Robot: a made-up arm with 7 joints.
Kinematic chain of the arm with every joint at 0, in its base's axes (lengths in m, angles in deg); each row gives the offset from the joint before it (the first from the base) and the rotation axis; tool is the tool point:
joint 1: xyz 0 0 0 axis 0 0.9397 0.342
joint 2: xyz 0 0 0 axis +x
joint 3: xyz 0 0 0 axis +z
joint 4: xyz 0.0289 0 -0.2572 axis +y
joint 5: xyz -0.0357 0 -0.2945 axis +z
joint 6: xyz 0 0 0 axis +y
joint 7: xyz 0 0 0 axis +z
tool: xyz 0 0 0
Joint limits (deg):
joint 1: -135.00..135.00
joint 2: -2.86..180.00
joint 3: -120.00..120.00
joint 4: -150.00..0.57
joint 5: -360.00..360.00
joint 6: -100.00..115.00
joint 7: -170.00..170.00
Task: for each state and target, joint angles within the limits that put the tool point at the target. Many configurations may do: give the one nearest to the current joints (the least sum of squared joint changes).
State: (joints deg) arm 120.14 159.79 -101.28 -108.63 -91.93 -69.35 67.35
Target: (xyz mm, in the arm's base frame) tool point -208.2 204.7 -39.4
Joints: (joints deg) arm 95.09 130.88 -63.29 -129.69 -91.93 -69.35 67.35
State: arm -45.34 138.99 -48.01 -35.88 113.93 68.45 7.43
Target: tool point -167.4 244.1 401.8
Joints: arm -67.76 170.74 -42.27 -65.55 113.93 68.45 7.43
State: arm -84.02 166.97 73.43 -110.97 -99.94 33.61 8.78
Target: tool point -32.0 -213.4 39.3
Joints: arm -47.23 180.00 74.27 -147.43 -99.94 33.61 8.78
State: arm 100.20 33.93 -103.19 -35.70 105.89 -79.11 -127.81
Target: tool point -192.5 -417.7 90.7
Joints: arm 117.89 6.91 -111.08 -78.38 105.89 -79.11 -127.81
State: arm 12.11 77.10 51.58 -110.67 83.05 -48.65 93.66
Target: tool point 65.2 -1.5 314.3
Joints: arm -6.50 114.10 70.55 -123.10 83.05 -48.65 93.66
